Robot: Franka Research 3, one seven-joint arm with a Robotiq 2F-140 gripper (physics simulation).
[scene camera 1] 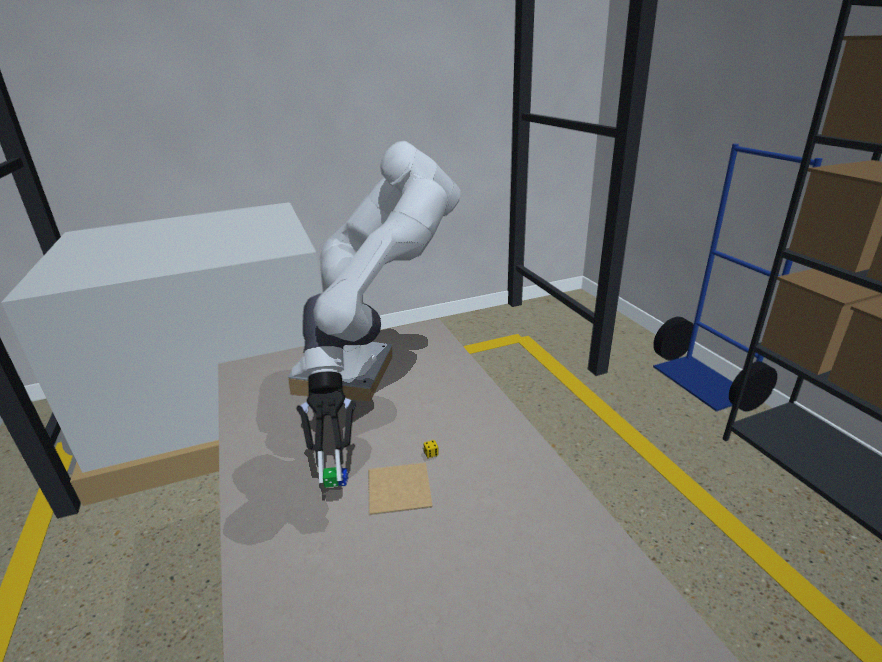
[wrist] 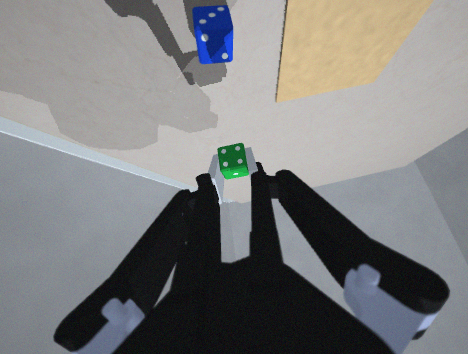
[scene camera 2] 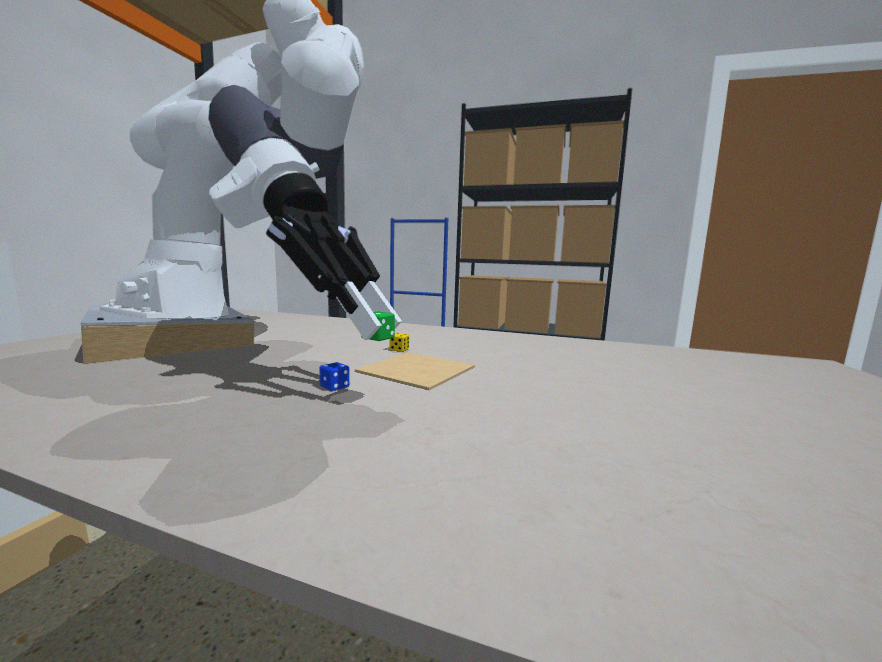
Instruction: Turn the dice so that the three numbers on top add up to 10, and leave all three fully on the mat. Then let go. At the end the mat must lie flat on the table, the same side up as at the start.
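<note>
My gripper (scene camera 1: 330,476) (scene camera 2: 384,328) (wrist: 234,161) is shut on the green die (scene camera 1: 329,479) (scene camera 2: 384,325) (wrist: 232,156) and holds it above the table, tilted. In the wrist view the green die shows a face with four pips and a narrow bright face below it. The blue die (scene camera 1: 344,478) (scene camera 2: 334,376) (wrist: 213,37) stands on the table beside the mat, partly hidden by a finger in scene camera 1. The tan mat (scene camera 1: 399,488) (scene camera 2: 416,370) (wrist: 345,45) lies flat with no die on it. The yellow die (scene camera 1: 431,448) (scene camera 2: 399,342) stands off the mat, near its back right corner.
The arm's base stands on a wooden block (scene camera 1: 303,387) (scene camera 2: 167,340) at the back of the table (scene camera 1: 463,584) (scene camera 2: 605,484). A large pale box (scene camera 1: 163,342) stands left of the table. A blue hand truck (scene camera 1: 719,213) (scene camera 2: 391,263) and a shelf rack (scene camera 2: 545,190) stand beyond it.
</note>
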